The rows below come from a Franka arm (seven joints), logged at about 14 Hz.
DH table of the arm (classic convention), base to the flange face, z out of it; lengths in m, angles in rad. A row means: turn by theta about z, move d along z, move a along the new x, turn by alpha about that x. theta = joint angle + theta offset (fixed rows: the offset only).
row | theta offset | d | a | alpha
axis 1 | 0.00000 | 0.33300 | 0.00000 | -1.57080
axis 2 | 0.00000 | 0.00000 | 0.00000 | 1.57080
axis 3 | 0.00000 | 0.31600 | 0.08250 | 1.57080
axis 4 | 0.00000 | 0.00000 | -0.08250 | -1.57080
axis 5 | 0.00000 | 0.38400 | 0.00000 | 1.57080
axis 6 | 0.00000 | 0.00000 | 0.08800 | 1.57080
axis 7 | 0.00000 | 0.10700 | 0.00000 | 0.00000
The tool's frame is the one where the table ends.
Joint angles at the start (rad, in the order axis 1, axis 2, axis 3, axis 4, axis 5, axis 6, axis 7):
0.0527 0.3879 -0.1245 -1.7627 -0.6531 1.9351 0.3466
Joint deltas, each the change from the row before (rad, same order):
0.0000 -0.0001 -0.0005 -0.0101 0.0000 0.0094 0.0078
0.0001 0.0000 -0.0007 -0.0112 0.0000 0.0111 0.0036
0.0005 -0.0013 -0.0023 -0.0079 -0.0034 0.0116 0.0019
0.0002 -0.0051 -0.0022 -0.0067 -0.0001 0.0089 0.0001
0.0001 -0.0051 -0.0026 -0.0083 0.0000 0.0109 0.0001
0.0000 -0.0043 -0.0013 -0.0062 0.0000 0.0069 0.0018
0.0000 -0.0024 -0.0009 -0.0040 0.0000 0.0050 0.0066
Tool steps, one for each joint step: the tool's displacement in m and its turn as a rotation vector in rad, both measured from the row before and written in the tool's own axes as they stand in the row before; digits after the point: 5 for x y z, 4 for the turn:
-0.00124 -0.00257 0.00316 0.0024 0.0004 0.0025
-0.00136 -0.00288 0.00350 0.0029 0.0009 -0.0022
-0.00060 -0.00080 0.00191 0.0002 0.0056 -0.0016
-0.00089 0.00092 -0.00010 0.0029 0.0058 0.0009
-0.00107 0.00069 0.00049 0.0035 0.0061 0.0004
-0.00095 0.00046 0.00005 0.0025 0.0041 0.0019
-0.00055 0.00017 0.00019 0.0017 0.0028 0.0065

